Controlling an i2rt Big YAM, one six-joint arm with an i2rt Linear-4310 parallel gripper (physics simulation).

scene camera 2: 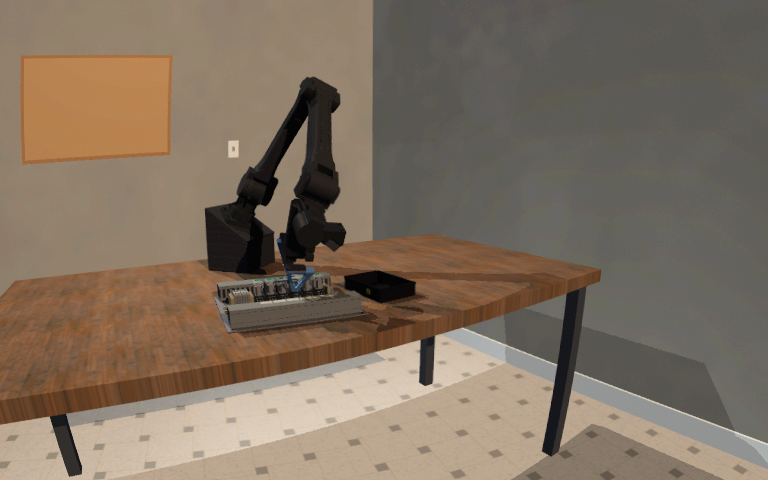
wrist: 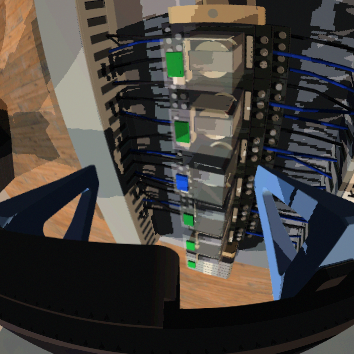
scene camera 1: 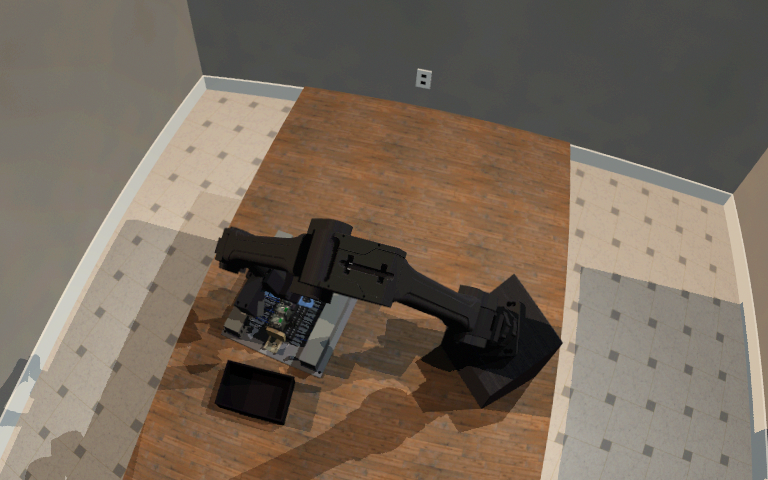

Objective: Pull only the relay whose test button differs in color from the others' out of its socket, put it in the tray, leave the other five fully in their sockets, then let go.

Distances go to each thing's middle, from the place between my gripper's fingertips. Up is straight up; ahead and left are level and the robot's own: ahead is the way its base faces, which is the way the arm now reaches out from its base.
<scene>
The blue-button relay (wrist: 206,177) lies 20 mm ahead of my hand and 10 mm below it.
</scene>
